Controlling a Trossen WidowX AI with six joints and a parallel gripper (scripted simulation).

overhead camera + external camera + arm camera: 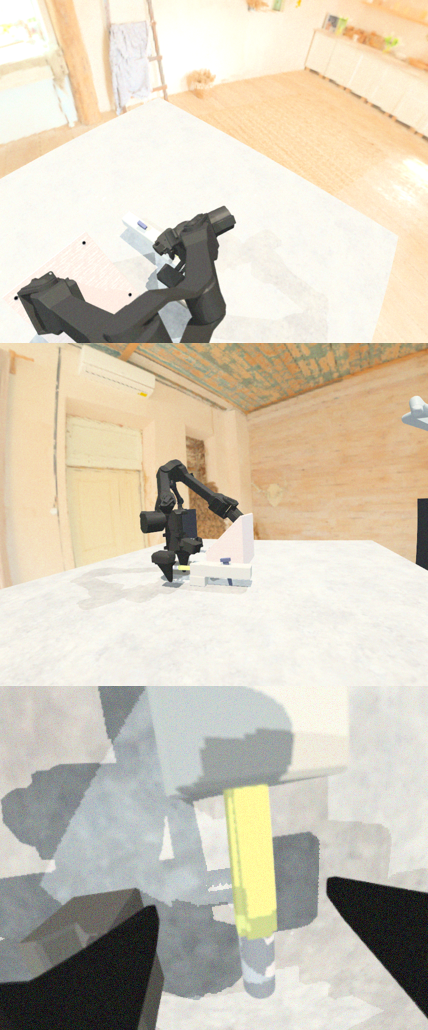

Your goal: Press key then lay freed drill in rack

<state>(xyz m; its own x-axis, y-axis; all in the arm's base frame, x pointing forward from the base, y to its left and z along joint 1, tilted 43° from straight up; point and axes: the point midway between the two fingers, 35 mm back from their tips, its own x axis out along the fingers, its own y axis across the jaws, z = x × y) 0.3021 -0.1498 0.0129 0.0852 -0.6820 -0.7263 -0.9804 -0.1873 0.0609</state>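
My gripper tip is now 4 cm to the right of the drill, 3 cm below it and 1 cm past it. From my gripper tip the other things lie so: white block 14 cm to the left, 3 cm behind, 2 cm above; then grey rack 7 cm behind, 4 cm to the right; then blue key 16 cm to the left, 4 cm above, 3 cm behind.
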